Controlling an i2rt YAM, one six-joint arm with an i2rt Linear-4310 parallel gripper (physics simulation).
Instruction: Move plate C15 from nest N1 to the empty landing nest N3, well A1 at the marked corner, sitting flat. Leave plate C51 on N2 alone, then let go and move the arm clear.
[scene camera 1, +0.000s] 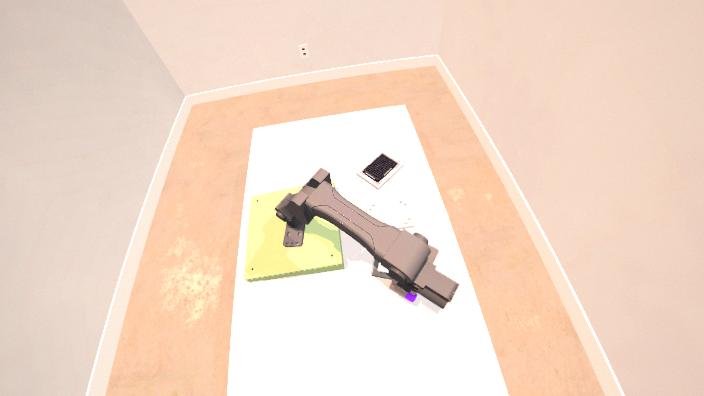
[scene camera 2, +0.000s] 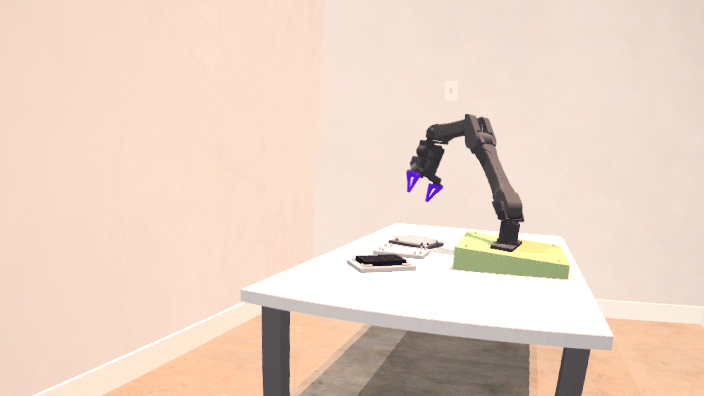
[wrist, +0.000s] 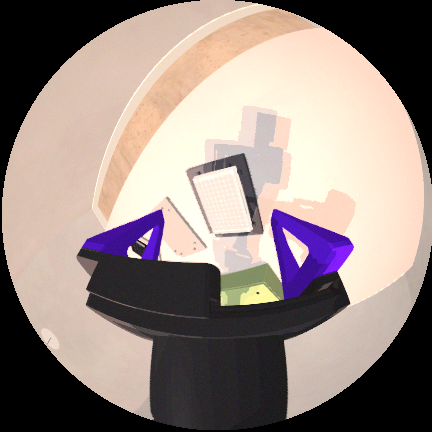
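Note:
A white well plate (scene camera 2: 411, 241) (wrist: 223, 200) sits in a dark nest (scene camera 1: 381, 274) (scene camera 2: 435, 245) (wrist: 247, 185); the arm hides most of it in scene camera 1. An empty white nest (scene camera 1: 390, 215) (scene camera 2: 403, 251) (wrist: 181, 227) lies beside it. A black plate (scene camera 1: 380, 167) (scene camera 2: 381, 259) sits in a second white nest (scene camera 1: 378, 185) (scene camera 2: 385, 268). Plate and nest labels and the corner mark are not readable. My gripper (scene camera 2: 418, 196) (wrist: 217, 214) is open and empty, high above the table. In the wrist view the white plate shows between its purple fingers.
The arm stands on a green base block (scene camera 1: 280, 255) (scene camera 2: 510, 265) (wrist: 250, 277) beside the nests. The white table (scene camera 1: 350, 340) (scene camera 2: 425, 310) carries everything. The arm's elbow and forearm reach over the table between the base block and the nests.

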